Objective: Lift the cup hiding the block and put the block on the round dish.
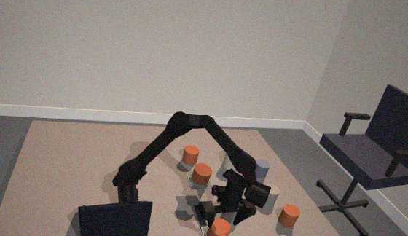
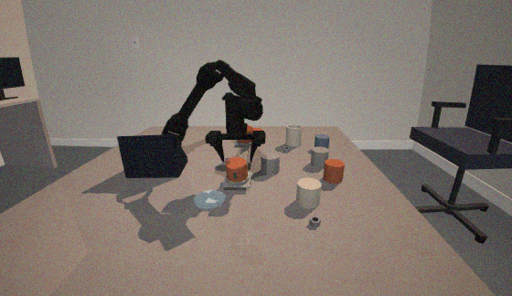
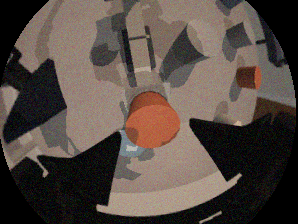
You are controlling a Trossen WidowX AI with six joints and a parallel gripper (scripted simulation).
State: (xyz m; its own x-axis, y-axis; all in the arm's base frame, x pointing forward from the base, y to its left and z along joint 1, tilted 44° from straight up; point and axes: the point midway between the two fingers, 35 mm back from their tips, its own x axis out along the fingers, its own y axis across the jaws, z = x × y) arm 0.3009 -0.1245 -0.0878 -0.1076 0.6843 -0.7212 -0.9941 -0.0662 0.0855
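My gripper tip is now 50 mm above the pale green block. From my gripper tip the other things lie so: balance beam 140 mm to the left, 50 mm below; balance 140 mm to the left, 70 mm below; round pale dish 90 mm to the right, 90 mm below, 80 mm behind.
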